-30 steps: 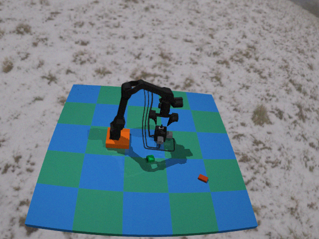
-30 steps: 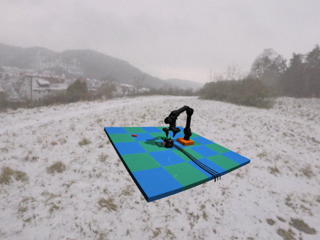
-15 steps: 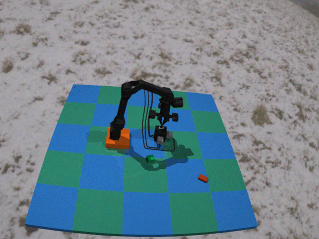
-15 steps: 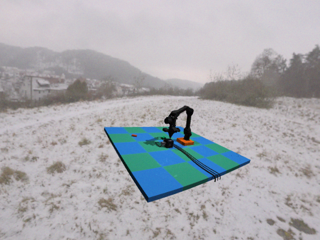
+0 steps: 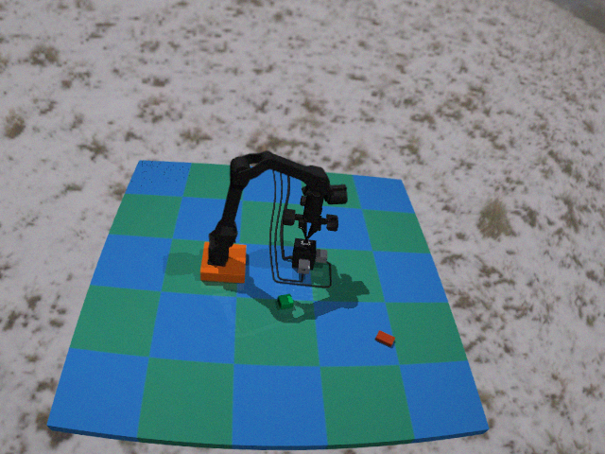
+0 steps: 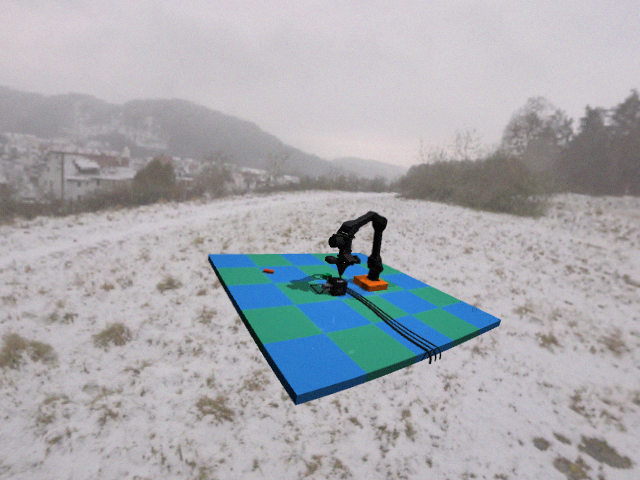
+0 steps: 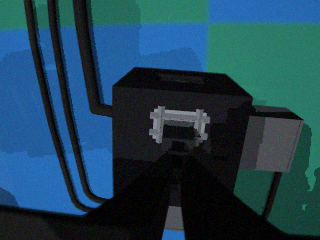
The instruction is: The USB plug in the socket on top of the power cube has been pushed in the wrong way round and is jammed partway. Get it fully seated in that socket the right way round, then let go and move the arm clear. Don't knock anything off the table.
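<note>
Right now the silver-framed socket is 1 cm to the left of my gripper tip and 4 cm below it. The rest, counted from my gripper tip: red block 28 cm ahead, 33 cm to the right, 10 cm below; then green block 5 cm behind, 22 cm to the right, 9 cm below; then dark USB plug 2 cm below.
</note>
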